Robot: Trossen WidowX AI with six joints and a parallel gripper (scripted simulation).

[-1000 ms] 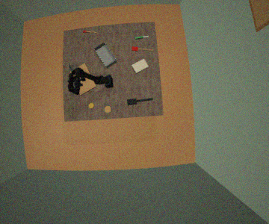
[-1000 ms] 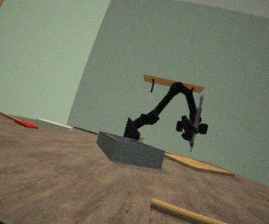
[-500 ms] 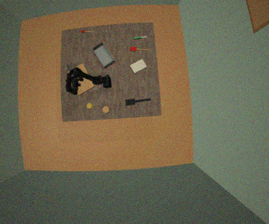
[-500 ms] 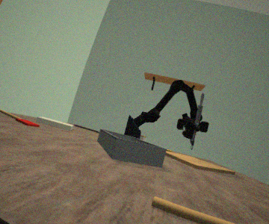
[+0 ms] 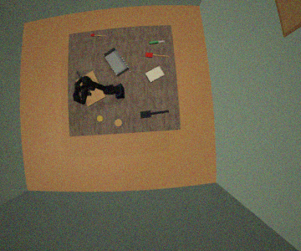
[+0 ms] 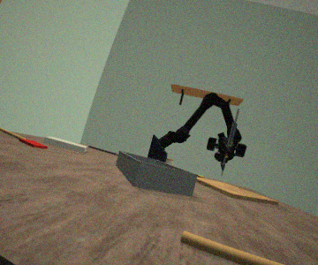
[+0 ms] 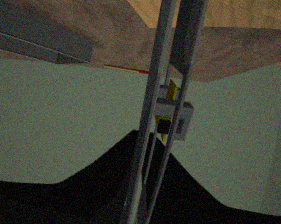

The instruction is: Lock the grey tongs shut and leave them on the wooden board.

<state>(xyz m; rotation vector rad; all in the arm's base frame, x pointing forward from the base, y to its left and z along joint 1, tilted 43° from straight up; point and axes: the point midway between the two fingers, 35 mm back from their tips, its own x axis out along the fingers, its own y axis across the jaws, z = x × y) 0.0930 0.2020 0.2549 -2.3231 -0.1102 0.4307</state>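
Right now the wooden board is 1 cm behind my gripper tip, 3 cm to the left of it and 16 cm below it. The rest, counted from my gripper tip: grey roasting tin 25 cm ahead, 30 cm to the right, 14 cm below; then yellow disc 38 cm behind, 5 cm to the right, 16 cm below; then white block 5 cm ahead, 73 cm to the right, 15 cm below.
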